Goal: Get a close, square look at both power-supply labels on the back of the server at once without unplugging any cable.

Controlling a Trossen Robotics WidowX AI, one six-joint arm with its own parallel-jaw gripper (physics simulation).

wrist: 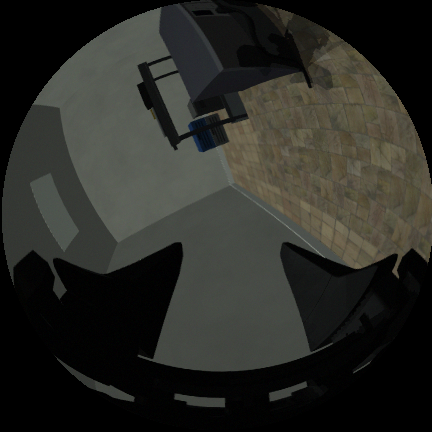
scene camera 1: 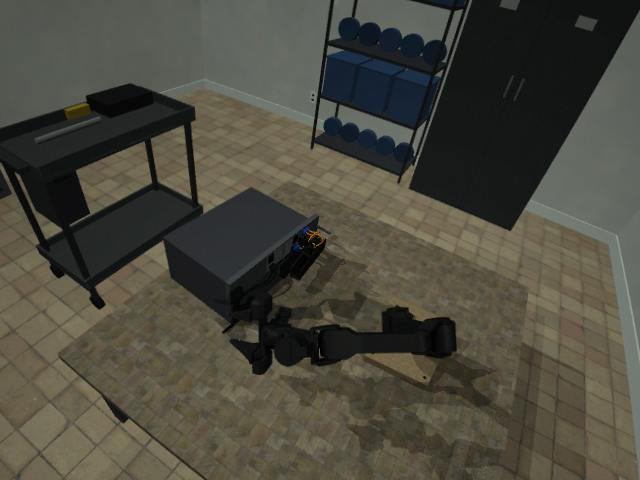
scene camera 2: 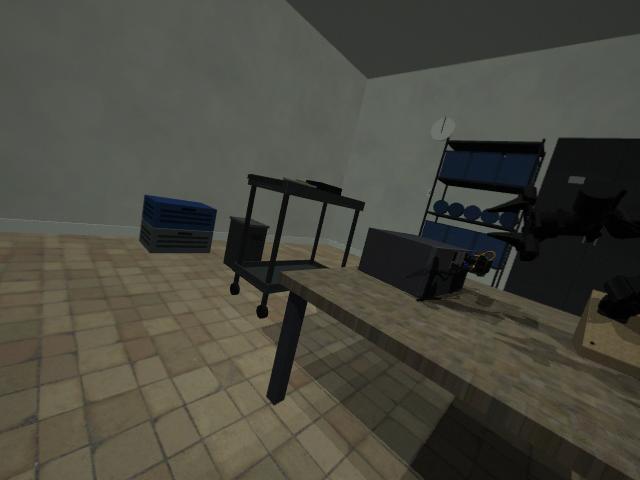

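Seen in the pictures: gripper, fingertip midpoint: [wrist: 232,249] [scene camera 1: 229,327] [scene camera 2: 487,222]; arm's base at its link origin: [scene camera 1: 399,318] [scene camera 2: 614,310].
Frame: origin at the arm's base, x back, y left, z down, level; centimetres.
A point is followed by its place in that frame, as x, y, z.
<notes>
The server [scene camera 1: 237,227] @[-64.5, 3.8, -5.2] [scene camera 2: 398,255] @[-62.4, 25.1, 2.3] [wrist: 182,55] @[-65.5, 9.9, -5.3] is a dark grey box on the table [scene camera 1: 180,392] @[-44.0, 53.3, 15.1] [scene camera 2: 516,361] @[-16.7, 41.8, 15.1]. Its back panel faces the arm's side and shows at a steep slant at the top of the wrist view, partly cut off. Black cables [wrist: 255,30] @[-47.8, 14.2, 6.8] run across it, and orange cables [scene camera 1: 315,238] @[-40.1, -11.2, -3.8] [scene camera 2: 485,255] @[-40.3, -13.6, -5.0] loop at its far end. The power-supply labels cannot be made out in any view. My gripper [scene camera 1: 231,326] @[-32.3, 43.2, -16.9] [scene camera 2: 488,222] @[-32.3, 43.2, -16.9] [wrist: 232,249] @[-32.3, 43.2, -16.9] is open and empty. It hangs above the table by the server's near back corner, its fingers pointing past the server.
The arm's wooden base board [scene camera 1: 403,366] @[7.9, 8.4, 10.2] [scene camera 2: 615,346] @[2.0, 8.0, 9.1] lies on the table. A dark cart [scene camera 1: 192,113] [scene camera 2: 360,205] [wrist: 160,105] stands behind the server. A shelf rack [scene camera 1: 387,58] [scene camera 2: 496,146] and cabinet [scene camera 1: 475,129] stand farther back. Stacked crates [scene camera 2: 183,214] [wrist: 201,135] stand near the wall.
</notes>
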